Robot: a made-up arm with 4 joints.
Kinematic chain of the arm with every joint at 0, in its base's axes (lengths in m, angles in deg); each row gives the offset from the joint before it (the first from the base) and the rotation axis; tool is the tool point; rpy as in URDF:
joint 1: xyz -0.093 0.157 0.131 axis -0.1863 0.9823 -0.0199
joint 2: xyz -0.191 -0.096 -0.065 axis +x
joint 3: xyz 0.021 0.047 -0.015 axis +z
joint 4: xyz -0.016 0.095 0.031 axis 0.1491 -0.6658 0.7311
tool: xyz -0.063 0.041 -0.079 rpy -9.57 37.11 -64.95
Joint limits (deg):
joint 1: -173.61..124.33
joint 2: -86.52..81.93
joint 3: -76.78..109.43
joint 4: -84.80..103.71
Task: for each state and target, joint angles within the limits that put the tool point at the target. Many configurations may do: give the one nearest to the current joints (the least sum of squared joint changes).
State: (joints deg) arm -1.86 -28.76 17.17 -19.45
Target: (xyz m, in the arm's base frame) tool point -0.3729 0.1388 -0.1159
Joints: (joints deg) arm -8.90 -44.80 26.69 -27.22
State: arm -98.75 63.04 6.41 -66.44
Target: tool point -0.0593 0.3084 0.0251
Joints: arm -138.17 30.49 -31.33 -62.53
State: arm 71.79 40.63 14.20 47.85
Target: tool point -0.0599 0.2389 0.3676
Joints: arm 86.87 74.87 12.51 43.85
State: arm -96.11 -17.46 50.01 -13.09
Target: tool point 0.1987 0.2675 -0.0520
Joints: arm -123.66 -22.54 36.34 -20.88
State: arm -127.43 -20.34 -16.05 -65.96
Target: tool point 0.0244 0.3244 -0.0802
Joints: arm -79.98 -22.93 -13.97 -53.97
